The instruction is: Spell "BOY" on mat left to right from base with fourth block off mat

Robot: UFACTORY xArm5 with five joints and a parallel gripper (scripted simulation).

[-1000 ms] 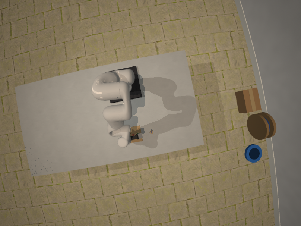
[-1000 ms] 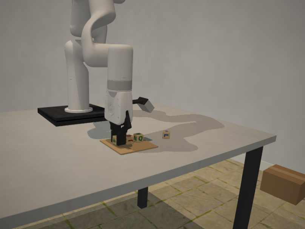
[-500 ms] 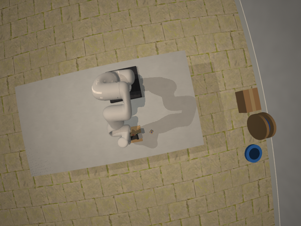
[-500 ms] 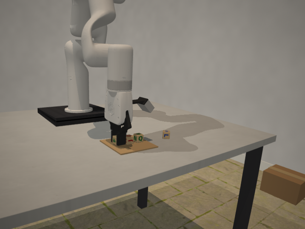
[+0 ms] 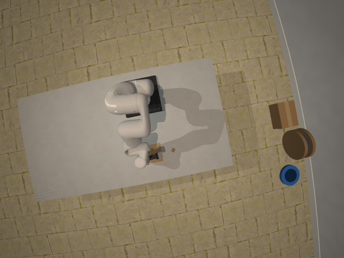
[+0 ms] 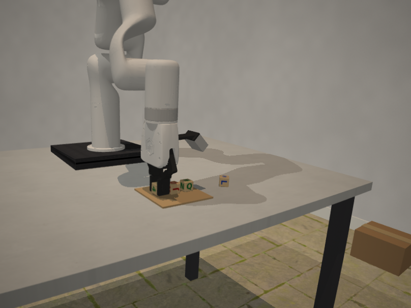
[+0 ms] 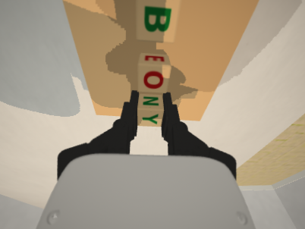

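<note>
Right now the tan mat is 40 mm to the left of my hand and 30 mm below it.
</note>
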